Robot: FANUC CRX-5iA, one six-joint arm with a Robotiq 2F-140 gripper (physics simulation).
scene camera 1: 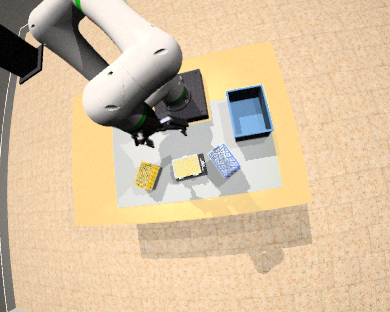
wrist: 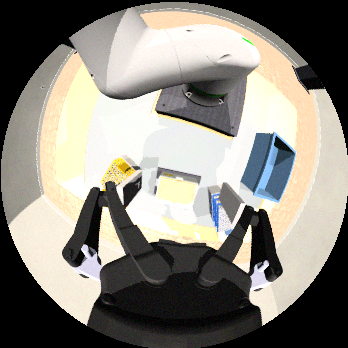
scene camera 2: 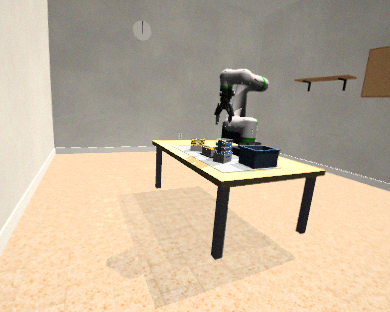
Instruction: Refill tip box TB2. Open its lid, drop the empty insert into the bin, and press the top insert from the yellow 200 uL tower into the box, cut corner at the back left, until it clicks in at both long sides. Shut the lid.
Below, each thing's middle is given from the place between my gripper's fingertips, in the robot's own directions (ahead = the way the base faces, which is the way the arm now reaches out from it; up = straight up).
Now: the clear lid (wrist: 177, 192) 170 mm below my hand and 100 mm ahead of it. The rest, counted from my hand: blue bin (scene camera 1: 250, 116) 340 mm to the left, 180 mm below, 50 mm behind; blue-and-white tip box (wrist: 222, 225) 170 mm to the left, 160 mm below, 130 mm ahead.
